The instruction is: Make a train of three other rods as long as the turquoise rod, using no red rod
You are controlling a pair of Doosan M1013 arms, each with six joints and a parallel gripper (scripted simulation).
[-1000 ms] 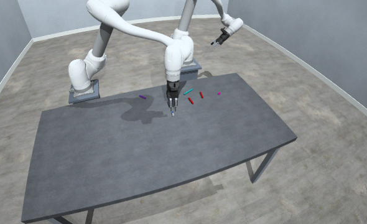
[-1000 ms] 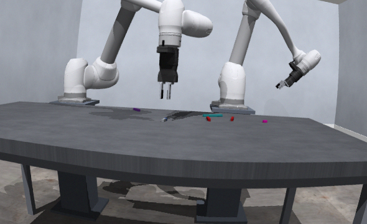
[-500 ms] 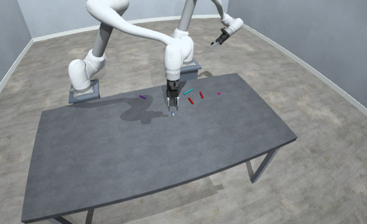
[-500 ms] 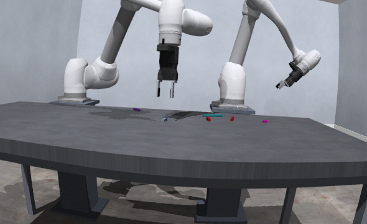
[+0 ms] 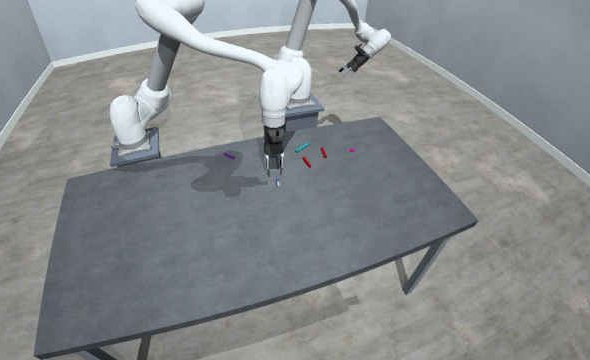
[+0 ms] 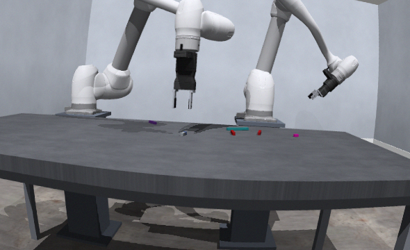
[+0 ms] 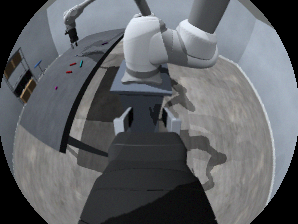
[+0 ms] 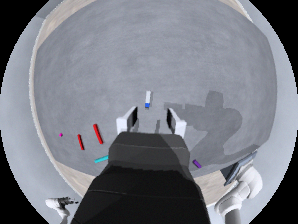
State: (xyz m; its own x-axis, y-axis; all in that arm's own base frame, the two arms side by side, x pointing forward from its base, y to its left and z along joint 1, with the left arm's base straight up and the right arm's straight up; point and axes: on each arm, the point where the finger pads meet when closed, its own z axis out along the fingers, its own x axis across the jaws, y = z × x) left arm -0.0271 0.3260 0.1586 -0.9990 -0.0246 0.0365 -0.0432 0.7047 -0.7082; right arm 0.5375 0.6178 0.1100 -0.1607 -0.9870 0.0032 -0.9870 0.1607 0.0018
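Now: the purple rod 260 mm behind my right hand, 120 mm to the right of it and 100 mm below it. Also, from my right hand: blue rod: 100 mm below, 10 mm to the left; grey rod: 100 mm below, 20 mm ahead, 10 mm to the left; turquoise rod: 240 mm to the left, 160 mm behind, 100 mm below.
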